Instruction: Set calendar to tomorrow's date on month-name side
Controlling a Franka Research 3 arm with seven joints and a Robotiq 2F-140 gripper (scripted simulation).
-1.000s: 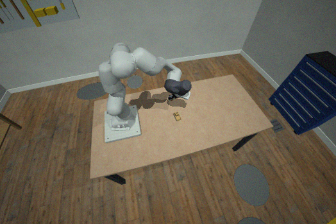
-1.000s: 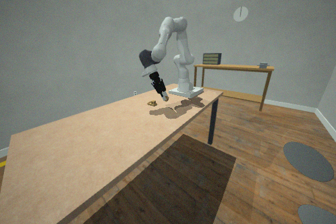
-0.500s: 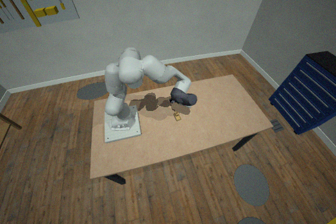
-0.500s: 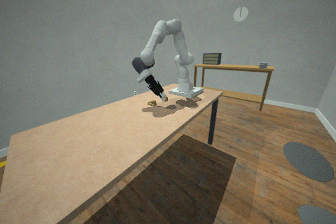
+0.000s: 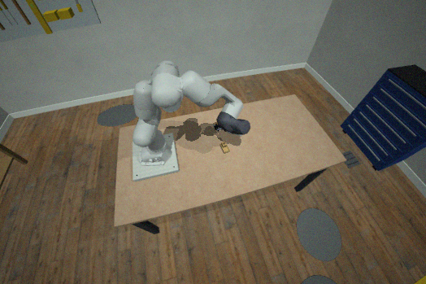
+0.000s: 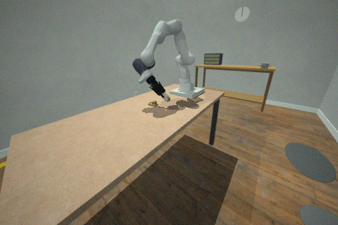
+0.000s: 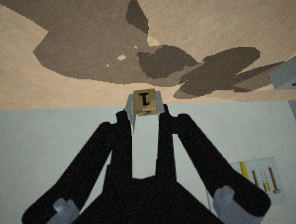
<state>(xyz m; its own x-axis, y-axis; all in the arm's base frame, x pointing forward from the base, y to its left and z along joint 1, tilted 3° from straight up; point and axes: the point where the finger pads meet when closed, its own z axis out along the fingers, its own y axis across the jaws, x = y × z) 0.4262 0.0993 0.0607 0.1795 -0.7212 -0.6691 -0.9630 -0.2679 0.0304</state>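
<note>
The wooden tray is 2 cm ahead of my hand, 14 cm to the right of it and 9 cm below it. Also, from my hand: wooden digit cube (1 cm behind, 2 cm to the left, 2 cm below).
</note>
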